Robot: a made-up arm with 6 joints. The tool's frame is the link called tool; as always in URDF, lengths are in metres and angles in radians. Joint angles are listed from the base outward. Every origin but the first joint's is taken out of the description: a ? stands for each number. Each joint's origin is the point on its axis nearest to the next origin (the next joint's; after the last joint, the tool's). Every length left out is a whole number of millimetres.
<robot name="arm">
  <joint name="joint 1" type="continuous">
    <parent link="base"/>
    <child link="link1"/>
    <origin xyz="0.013 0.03 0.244"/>
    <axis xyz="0 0 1"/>
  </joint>
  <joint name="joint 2" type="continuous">
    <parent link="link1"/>
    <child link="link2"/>
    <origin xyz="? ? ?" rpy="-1.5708 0 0"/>
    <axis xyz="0 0 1"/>
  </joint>
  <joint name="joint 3" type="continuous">
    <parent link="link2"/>
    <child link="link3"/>
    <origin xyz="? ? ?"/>
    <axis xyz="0 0 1"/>
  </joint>
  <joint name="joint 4" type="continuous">
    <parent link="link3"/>
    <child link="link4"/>
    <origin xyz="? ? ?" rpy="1.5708 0 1.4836"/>
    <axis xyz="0 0 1"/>
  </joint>
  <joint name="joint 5" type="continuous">
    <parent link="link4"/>
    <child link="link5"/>
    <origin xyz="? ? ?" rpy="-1.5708 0 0"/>
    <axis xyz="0 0 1"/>
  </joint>
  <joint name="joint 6" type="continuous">
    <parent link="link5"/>
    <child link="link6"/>
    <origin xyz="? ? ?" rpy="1.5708 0 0"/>
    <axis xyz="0 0 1"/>
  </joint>
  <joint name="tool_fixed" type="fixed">
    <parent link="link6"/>
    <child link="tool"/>
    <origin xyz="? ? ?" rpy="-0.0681 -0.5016 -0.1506"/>
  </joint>
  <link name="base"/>
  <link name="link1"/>
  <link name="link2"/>
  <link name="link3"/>
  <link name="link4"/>
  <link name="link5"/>
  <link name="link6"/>
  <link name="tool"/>
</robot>
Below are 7 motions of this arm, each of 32 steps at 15 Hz.
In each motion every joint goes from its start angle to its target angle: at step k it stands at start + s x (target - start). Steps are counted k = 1, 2, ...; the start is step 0. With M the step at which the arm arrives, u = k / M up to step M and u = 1 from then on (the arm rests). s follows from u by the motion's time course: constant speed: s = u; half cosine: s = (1 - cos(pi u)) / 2; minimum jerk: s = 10 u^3 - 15 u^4 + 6 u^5.
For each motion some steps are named. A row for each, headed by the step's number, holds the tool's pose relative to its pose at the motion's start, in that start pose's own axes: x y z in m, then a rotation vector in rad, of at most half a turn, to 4 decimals.
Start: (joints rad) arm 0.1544 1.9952 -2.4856 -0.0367 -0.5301 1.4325
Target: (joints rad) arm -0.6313 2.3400 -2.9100 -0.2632 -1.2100 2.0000
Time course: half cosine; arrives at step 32
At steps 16, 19, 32:
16: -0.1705 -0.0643 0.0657 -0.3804 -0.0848 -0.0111
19: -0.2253 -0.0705 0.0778 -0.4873 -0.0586 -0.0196
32: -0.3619 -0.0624 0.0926 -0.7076 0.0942 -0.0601

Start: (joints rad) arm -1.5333 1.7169 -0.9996 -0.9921 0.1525 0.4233
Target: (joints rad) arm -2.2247 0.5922 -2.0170 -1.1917 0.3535 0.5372
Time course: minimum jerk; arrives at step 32
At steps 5, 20, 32:
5: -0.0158 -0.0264 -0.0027 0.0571 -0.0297 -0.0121
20: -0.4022 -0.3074 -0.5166 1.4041 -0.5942 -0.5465
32: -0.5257 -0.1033 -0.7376 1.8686 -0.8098 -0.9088

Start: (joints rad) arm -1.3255 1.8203 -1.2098 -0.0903 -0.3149 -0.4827
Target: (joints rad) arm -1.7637 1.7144 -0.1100 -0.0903 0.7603 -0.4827
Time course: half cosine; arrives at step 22
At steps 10, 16, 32:
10: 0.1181 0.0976 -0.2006 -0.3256 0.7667 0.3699
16: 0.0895 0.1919 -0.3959 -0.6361 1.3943 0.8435
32: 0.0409 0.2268 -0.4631 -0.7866 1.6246 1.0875

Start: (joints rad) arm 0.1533 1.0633 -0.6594 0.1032 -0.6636 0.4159
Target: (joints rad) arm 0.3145 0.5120 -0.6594 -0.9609 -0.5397 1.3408
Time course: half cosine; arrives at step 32
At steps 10, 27, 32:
10: -0.0376 0.0359 -0.0027 -0.1586 -0.0348 0.1186
27: -0.1559 0.0971 -0.0378 -0.5790 -0.0401 0.3122
32: -0.1652 0.0985 -0.0411 -0.6041 -0.0381 0.3151

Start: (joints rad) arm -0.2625 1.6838 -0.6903 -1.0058 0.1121 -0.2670
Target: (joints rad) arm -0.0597 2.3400 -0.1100 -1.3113 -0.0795 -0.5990
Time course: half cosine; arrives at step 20
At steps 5, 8, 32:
5: 0.0083 0.0734 0.0140 -0.2073 -0.0172 -0.0402
8: 0.0154 0.1718 0.0094 -0.4881 -0.0602 -0.0909
32: 0.0112 0.4051 -0.1669 -1.3783 -0.3482 -0.1678

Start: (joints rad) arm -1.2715 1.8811 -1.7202 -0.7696 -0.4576 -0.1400
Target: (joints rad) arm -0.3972 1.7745 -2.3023 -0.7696 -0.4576 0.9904
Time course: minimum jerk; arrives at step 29
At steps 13, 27, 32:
13: -0.2186 -0.0395 0.1331 0.2231 -0.4793 0.4128
27: -0.5592 -0.1526 0.1289 0.3121 -1.1725 1.2324
32: -0.5607 -0.1534 0.1283 0.3117 -1.1758 1.2369

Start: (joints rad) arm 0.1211 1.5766 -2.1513 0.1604 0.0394 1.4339
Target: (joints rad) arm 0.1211 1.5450 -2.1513 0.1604 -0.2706 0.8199
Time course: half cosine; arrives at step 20
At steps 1, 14, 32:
1: 0.0000 0.0003 0.0000 -0.0036 -0.0004 -0.0024
14: -0.0057 0.0365 -0.0046 -0.4414 -0.1137 -0.3186
32: -0.0075 0.0454 -0.0065 -0.5463 -0.1627 -0.4051

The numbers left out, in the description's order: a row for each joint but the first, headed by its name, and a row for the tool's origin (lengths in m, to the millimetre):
joint 2: -0.021 0.009 0
joint 3: -0.279 -0.05 0
joint 4: 0.41 -0.057 0
joint 5: -0.019 0.053 0
joint 6: 0.014 -0.077 0
tool: -0.003 0.012 0

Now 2 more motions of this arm.
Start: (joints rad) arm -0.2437 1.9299 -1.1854 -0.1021 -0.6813 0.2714
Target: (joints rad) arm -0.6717 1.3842 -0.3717 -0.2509 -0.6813 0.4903
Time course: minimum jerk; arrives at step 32
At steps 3, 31, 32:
3: -0.0005 -0.0015 -0.0013 0.0025 0.0019 -0.0004
31: -0.0613 -0.1043 -0.2418 0.4008 0.2371 0.0029
32: -0.0613 -0.1043 -0.2419 0.4010 0.2372 0.0029

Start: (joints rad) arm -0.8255 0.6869 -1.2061 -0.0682 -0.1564 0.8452
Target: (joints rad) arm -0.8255 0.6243 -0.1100 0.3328 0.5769 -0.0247
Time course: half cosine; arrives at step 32
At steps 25, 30, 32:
25: 0.1475 -0.1865 -0.3983 0.3359 1.4921 -0.3609
30: 0.1389 -0.1924 -0.4523 0.3404 1.6746 -0.3247
32: 0.1378 -0.1928 -0.4572 0.3406 1.6913 -0.3203

